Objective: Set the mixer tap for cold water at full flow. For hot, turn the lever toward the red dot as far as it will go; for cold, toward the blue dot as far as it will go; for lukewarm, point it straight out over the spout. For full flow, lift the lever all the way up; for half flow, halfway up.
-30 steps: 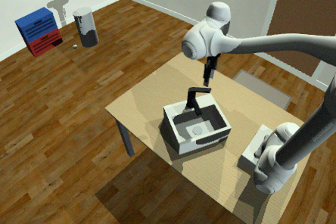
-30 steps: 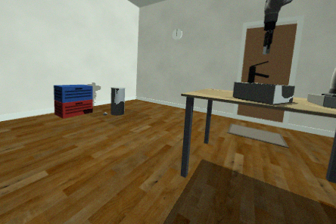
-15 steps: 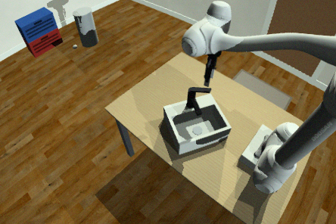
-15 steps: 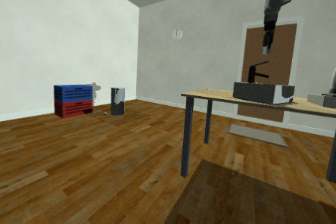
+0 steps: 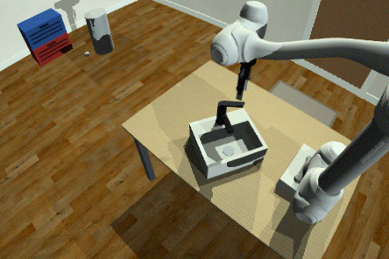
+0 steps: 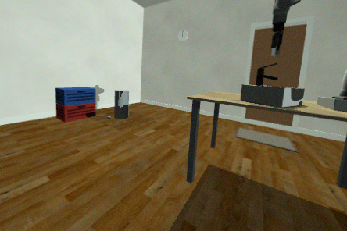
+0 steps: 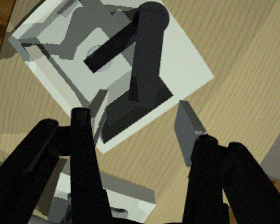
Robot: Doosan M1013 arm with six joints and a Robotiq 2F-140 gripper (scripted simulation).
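The lever lies 4 cm ahead of my hand, 1 cm to the left of it and 12 cm below it. Also, from my hand: white sink basin (2 cm behind, 8 cm to the left, 36 cm below).
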